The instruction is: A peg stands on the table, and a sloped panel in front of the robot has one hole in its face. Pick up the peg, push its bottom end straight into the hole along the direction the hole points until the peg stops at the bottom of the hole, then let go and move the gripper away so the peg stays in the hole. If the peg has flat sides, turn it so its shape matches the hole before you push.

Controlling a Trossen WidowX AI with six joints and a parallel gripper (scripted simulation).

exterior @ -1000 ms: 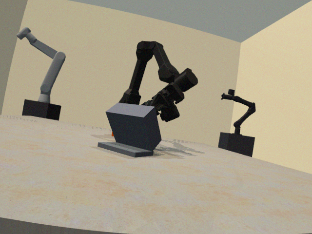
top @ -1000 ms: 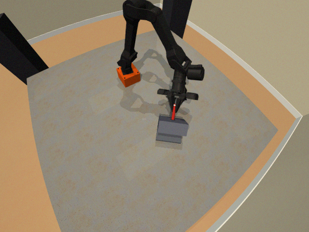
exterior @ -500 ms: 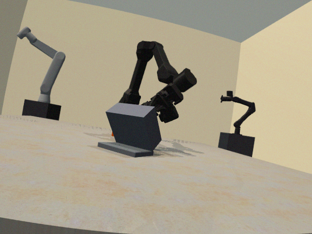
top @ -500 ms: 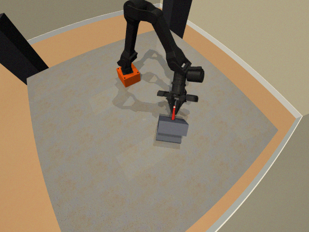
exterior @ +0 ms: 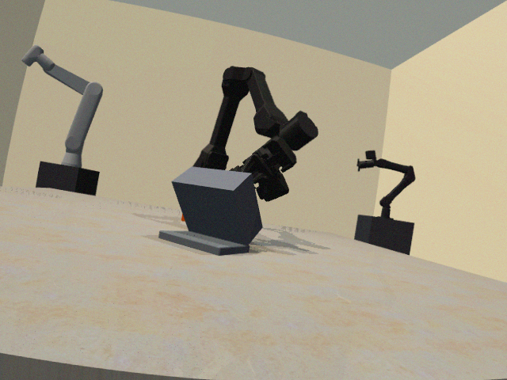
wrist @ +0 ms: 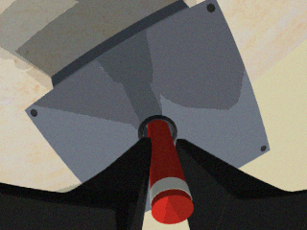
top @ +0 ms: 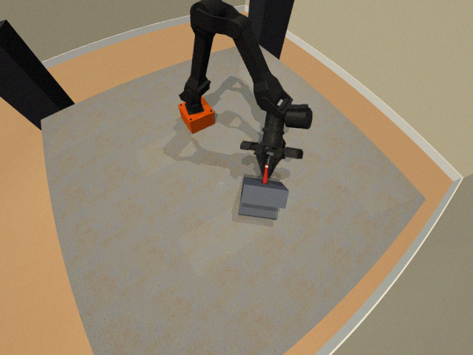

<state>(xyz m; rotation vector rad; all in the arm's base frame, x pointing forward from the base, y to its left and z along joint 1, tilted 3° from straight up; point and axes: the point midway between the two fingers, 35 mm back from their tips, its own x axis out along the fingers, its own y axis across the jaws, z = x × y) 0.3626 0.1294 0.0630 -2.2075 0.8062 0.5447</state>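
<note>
The grey sloped panel block lies 3 cm below my gripper tip, 3 cm ahead of it and 2 cm to the right of it. The rest, counted from my gripper tip: red round peg (1 cm behind, 1 cm above).
</note>
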